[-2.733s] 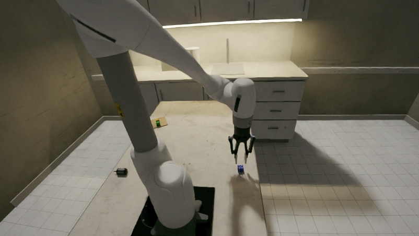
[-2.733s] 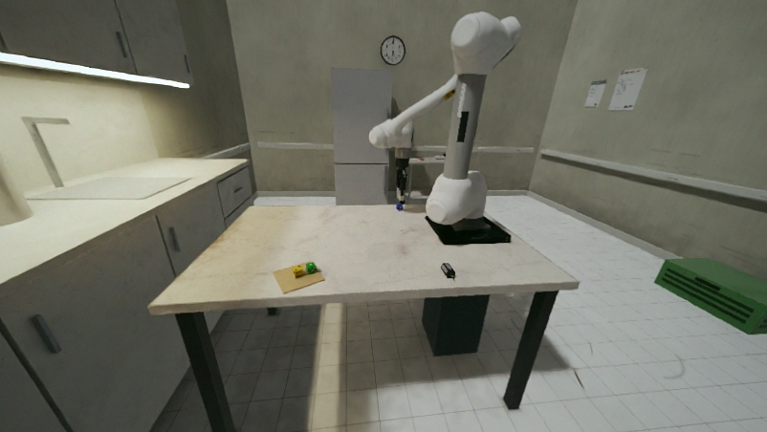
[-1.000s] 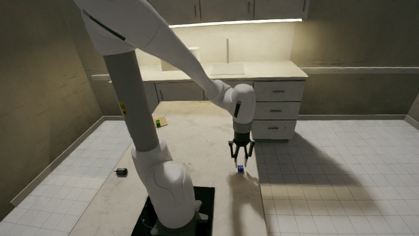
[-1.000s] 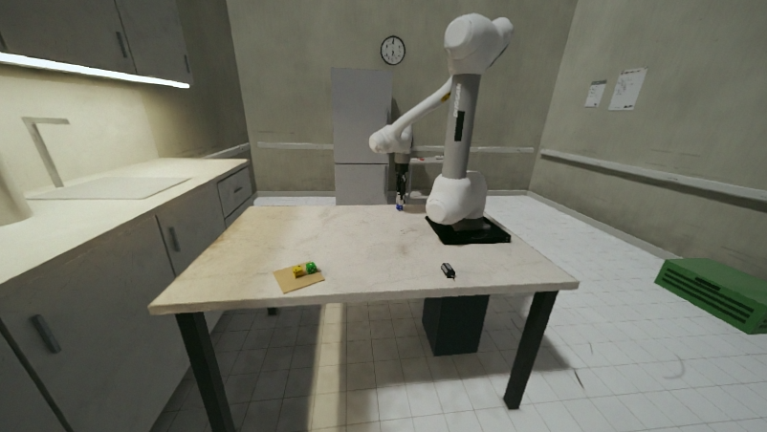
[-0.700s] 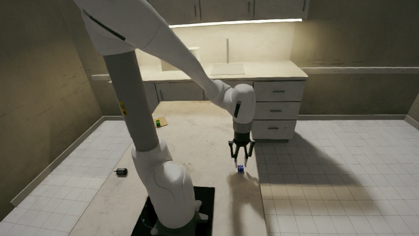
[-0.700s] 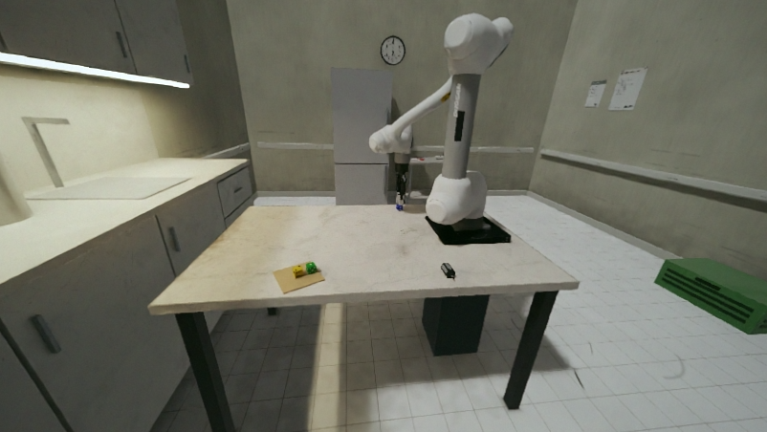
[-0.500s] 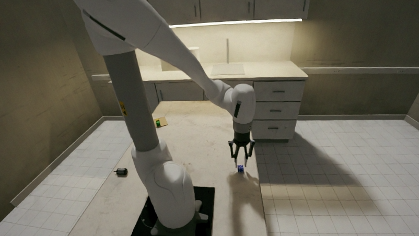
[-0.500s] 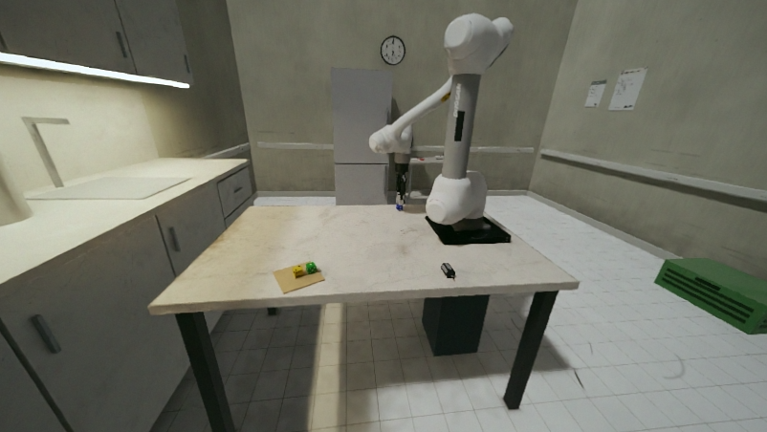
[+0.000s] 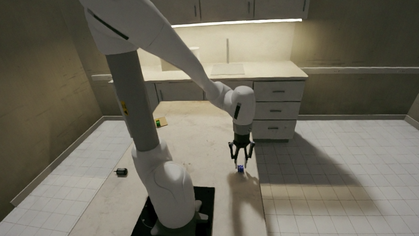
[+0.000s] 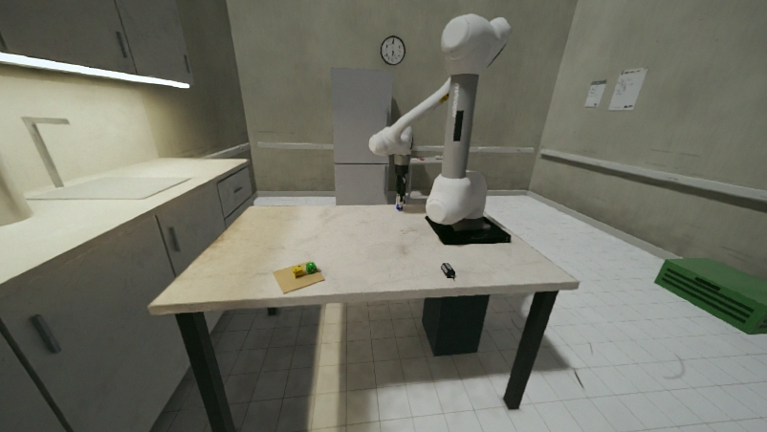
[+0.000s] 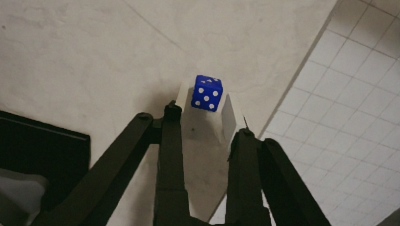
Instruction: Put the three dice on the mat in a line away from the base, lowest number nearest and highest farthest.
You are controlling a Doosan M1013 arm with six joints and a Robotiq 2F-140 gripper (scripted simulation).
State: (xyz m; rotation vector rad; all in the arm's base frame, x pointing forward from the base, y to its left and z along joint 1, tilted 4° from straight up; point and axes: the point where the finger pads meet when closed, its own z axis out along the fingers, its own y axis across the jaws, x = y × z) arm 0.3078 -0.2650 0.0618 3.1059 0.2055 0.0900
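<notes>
Right now the blue die is 5 cm below my hand. Round my hand: yellow die (66 cm to the left, 46 cm ahead, 4 cm below); then tan mat (66 cm to the left, 46 cm ahead, 6 cm below); then green die (64 cm to the left, 42 cm ahead, 4 cm below).
</notes>
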